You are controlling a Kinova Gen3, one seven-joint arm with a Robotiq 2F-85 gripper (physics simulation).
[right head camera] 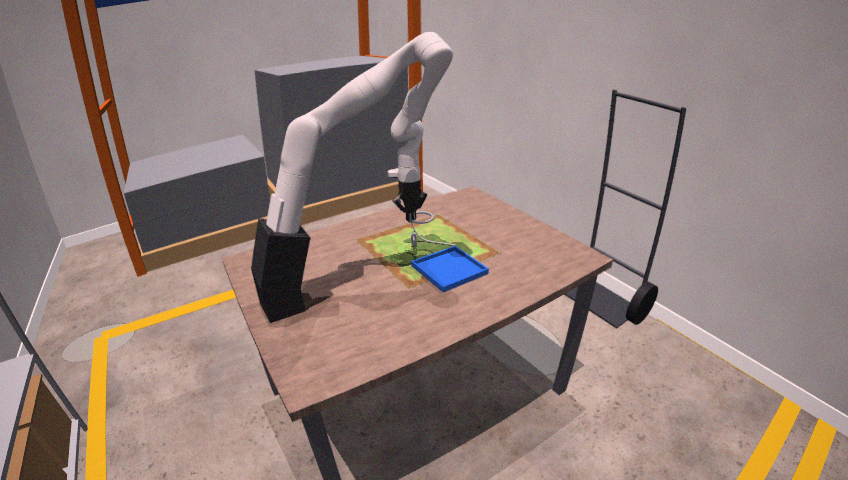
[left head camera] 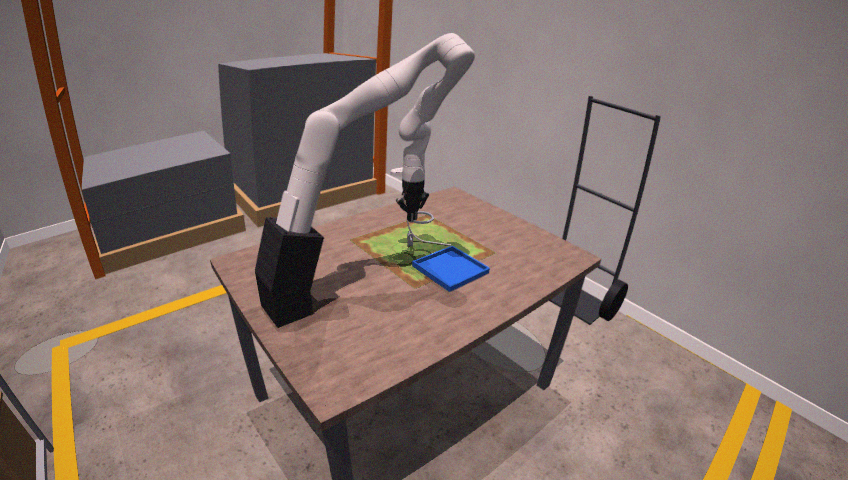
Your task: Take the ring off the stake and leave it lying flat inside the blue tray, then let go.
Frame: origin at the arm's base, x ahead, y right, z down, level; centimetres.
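Where they show: gripper, fingertip midpoint: (right head camera: 411, 221) (left head camera: 412, 221); arm's base, origin of the base link: (right head camera: 283, 227) (left head camera: 294, 226).
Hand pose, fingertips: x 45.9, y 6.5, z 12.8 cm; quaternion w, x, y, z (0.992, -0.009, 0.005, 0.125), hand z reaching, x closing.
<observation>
Each offset is from my fingertips to the centre of the thing. "*": to the spot under its first point. Level surfaces: height alone.
My gripper (left head camera: 411, 217) (right head camera: 411, 217) is shut on the near side of a thin pale ring @(* dx +5.8, dy +5.0, dz -0.7 cm) (left head camera: 433, 218) (right head camera: 432, 218), which sticks out to the right, roughly level, above the green mat @(dz +13.8 cm) (left head camera: 443, 228) (right head camera: 443, 227). A thin grey cord @(* dx +14.0, dy -0.6, dz +14.0 cm) (left head camera: 431, 241) (right head camera: 437, 242) hangs from below the fingers and curves right toward the tray. The short grey stake @(dx +5.7, dy -4.6, dz +12.6 cm) (left head camera: 410, 239) (right head camera: 414, 240) stands on the mat, below the gripper, with the ring above it and apart from it. The blue tray @(dx +1.8, dy +16.5, dz +12.8 cm) (left head camera: 452, 270) (right head camera: 450, 270) lies in front and to the right of the stake. The exact grip is small in both views.
The wooden table @(dz +13.8 cm) (left head camera: 386, 344) (right head camera: 368, 344) carries the arm's black base (left head camera: 288, 276) (right head camera: 279, 273) at its left. The tray overlaps the mat's front right edge. A black hand truck (left head camera: 605, 198) (right head camera: 633, 196) stands on the floor beyond the table's right side.
</observation>
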